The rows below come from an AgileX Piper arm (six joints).
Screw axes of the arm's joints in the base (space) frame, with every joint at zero. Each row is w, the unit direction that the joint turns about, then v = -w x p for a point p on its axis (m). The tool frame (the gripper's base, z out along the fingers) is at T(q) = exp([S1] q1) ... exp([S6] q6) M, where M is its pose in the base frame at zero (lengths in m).
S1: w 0 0 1 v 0.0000 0.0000 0.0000
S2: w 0 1 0 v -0.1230 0.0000 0.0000
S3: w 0 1 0 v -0.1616 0.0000 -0.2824
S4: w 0.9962 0 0.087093 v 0.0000 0.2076 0.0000
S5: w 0 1 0 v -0.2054 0.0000 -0.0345
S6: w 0.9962 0 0.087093 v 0.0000 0.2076 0.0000
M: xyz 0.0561 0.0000 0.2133 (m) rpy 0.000 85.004 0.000 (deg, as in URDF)
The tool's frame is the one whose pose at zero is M.
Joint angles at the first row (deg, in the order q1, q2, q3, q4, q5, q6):
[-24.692 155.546 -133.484 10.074 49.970 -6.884]
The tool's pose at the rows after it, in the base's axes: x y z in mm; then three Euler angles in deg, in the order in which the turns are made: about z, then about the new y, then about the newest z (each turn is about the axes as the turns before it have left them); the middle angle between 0 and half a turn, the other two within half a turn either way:
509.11 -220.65 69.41 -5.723 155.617 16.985
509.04 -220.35 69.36 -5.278 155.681 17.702
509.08 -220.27 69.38 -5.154 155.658 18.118
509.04 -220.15 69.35 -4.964 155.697 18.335
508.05 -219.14 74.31 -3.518 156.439 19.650
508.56 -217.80 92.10 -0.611 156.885 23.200
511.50 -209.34 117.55 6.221 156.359 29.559
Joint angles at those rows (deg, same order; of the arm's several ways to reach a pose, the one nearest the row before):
[-24.692 155.546 -133.486 10.064 50.171 -6.884]
[-24.692 155.545 -133.480 10.248 50.300 -6.691]
[-24.692 155.544 -133.479 10.321 50.301 -6.434]
[-24.693 155.547 -133.486 10.392 50.372 -6.436]
[-24.692 155.090 -133.787 10.552 52.039 -6.434]
[-24.693 154.282 -136.266 11.115 56.193 -5.384]
[-24.170 153.290 -139.950 13.330 61.629 -5.113]

